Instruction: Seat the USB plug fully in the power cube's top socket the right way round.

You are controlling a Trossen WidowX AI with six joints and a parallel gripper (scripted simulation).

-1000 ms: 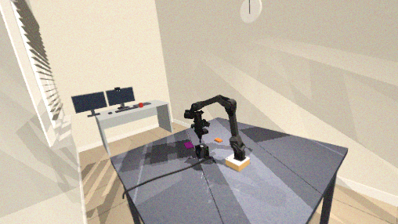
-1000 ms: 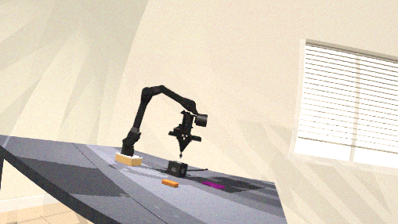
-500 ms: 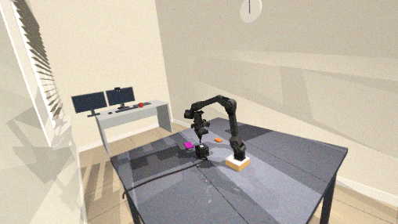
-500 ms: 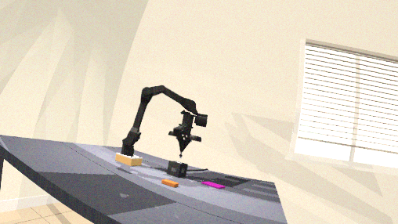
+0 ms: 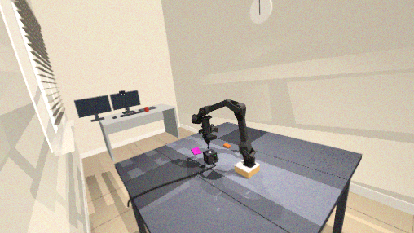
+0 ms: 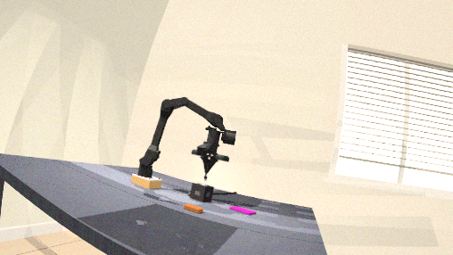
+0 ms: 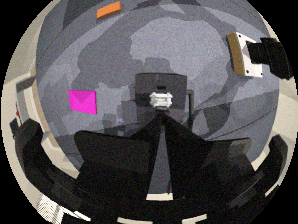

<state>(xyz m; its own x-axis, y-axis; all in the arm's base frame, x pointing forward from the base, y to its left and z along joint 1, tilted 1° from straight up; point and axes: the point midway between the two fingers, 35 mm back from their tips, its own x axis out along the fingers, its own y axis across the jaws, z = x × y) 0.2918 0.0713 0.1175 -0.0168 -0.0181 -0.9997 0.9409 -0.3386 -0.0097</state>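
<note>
Now: gripper tip 2 cm above the USB plug. The rest, counted from my gripper tip: orange block 26 cm to the right, 13 cm below, 5 cm ahead; magenta block 21 cm ahead, 13 cm below, 4 cm to the right.
</note>
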